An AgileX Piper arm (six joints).
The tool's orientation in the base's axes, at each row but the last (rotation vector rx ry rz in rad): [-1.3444 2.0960 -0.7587]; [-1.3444 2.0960 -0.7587]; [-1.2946 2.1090 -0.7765]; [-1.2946 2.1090 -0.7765]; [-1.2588 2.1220 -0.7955]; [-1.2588 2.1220 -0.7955]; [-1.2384 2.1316 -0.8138]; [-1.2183 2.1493 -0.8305]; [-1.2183 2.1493 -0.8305]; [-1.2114 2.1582 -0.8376]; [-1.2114 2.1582 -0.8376]
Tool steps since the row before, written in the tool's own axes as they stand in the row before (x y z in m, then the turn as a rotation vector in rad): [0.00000 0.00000 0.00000 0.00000 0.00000 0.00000]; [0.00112 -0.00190 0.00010 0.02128 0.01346 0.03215]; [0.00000 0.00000 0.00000 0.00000 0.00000 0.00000]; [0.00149 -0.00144 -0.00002 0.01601 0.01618 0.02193]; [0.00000 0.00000 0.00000 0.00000 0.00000 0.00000]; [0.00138 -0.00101 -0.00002 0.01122 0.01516 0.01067]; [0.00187 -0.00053 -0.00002 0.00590 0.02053 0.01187]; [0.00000 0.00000 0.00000 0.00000 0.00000 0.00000]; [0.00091 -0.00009 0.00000 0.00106 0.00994 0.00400]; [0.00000 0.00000 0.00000 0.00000 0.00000 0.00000]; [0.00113 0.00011 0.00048 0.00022 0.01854 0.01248]
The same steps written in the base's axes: [0.00000 0.00000 0.00000 0.00000 0.00000 0.00000]; [0.00085 -0.00171 0.00111 0.00616 -0.02047 -0.03479]; [0.00000 0.00000 0.00000 0.00000 0.00000 0.00000]; [0.00026 -0.00189 0.00082 -0.00056 -0.01272 -0.02893]; [0.00000 0.00000 0.00000 0.00000 0.00000 0.00000]; [-0.00001 -0.00163 0.00053 -0.00590 -0.00643 -0.01983]; [-0.00052 -0.00187 0.00012 -0.00578 0.00015 -0.02374]; [0.00000 0.00000 0.00000 0.00000 0.00000 0.00000]; [-0.00036 -0.00084 -0.00007 -0.00320 0.00209 -0.01007]; [0.00000 0.00000 0.00000 0.00000 0.00000 0.00000]; [-0.00025 -0.00107 -0.00056 -0.00168 0.00413 -0.02190]
